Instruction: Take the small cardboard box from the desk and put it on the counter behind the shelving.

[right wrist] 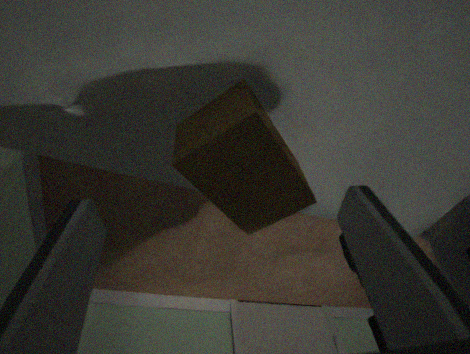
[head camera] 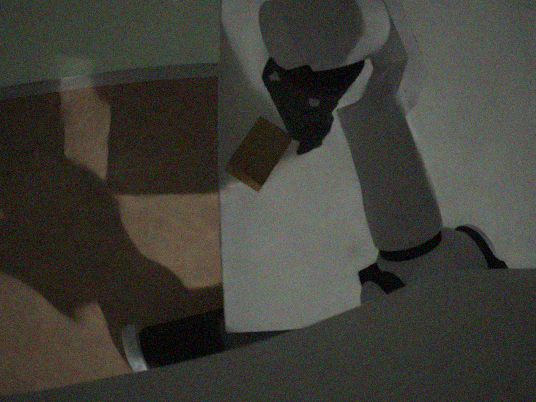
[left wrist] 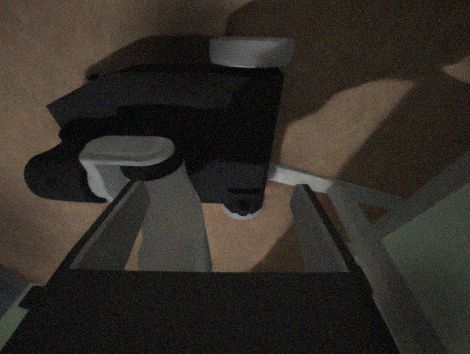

Labels:
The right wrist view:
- right gripper: 225, 208
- small cardboard box: 230, 150
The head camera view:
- right gripper: 286, 115
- small cardboard box: 253, 161
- white desk: 290, 253
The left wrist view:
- left gripper: 220, 192

